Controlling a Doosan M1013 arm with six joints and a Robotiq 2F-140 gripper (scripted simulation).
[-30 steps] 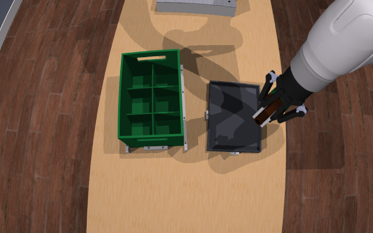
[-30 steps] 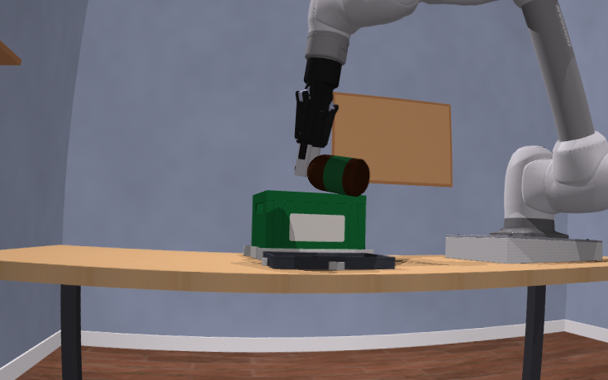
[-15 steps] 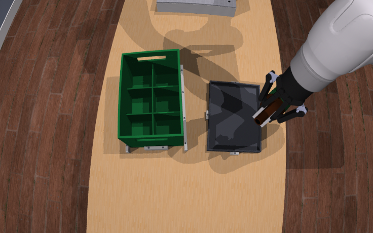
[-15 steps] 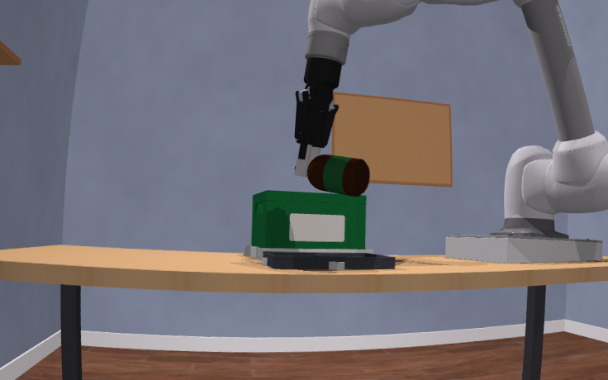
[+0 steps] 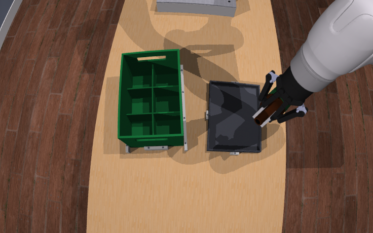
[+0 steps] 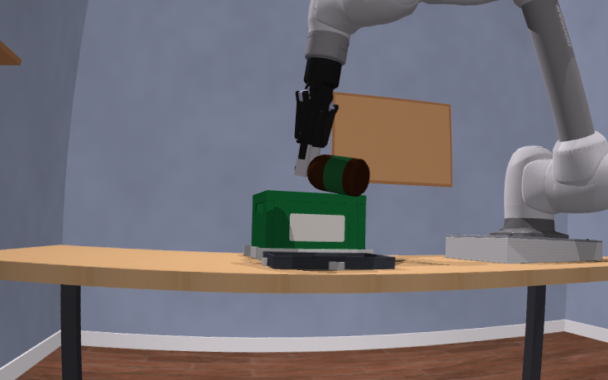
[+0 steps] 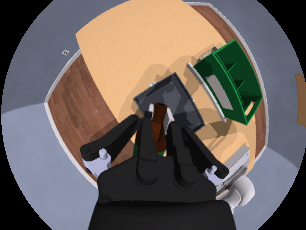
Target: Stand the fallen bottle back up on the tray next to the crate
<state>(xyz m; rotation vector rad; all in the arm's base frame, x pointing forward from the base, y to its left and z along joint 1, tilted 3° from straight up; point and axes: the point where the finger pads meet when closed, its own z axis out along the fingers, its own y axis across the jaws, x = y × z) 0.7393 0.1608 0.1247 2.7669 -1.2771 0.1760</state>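
My gripper is now 3 cm past the brown bottle, 4 cm to the right of it and 3 cm above it. Round my hand: dark tray 5 cm behind, 4 cm to the right, 21 cm below; then green crate 8 cm behind, 32 cm to the right, 14 cm below.
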